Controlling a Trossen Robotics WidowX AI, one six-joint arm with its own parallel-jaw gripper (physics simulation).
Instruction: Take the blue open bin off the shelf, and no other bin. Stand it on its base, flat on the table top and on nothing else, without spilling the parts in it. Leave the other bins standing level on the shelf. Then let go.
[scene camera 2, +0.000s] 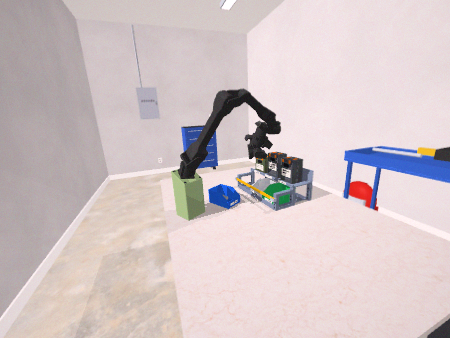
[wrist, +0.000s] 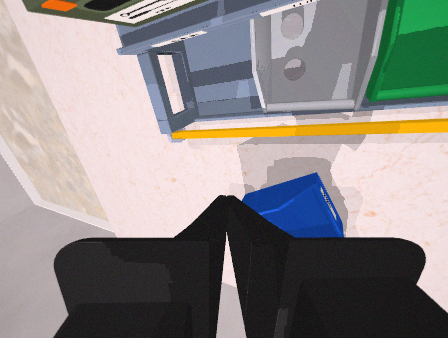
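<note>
The blue open bin stands upright on the table top between the green pedestal and the shelf, apart from the shelf. The parts in it are hidden in these views. The shelf holds a grey bin and a green bin side by side on its lower level, both seated between its rails. My gripper is shut and empty, high above the table near the shelf's front, clear of the blue bin.
Dark boxes with orange marks and an olive box stand on the shelf's upper level. A yellow bar runs along the shelf's front. The green pedestal carries the arm. The table top extends toward the camera.
</note>
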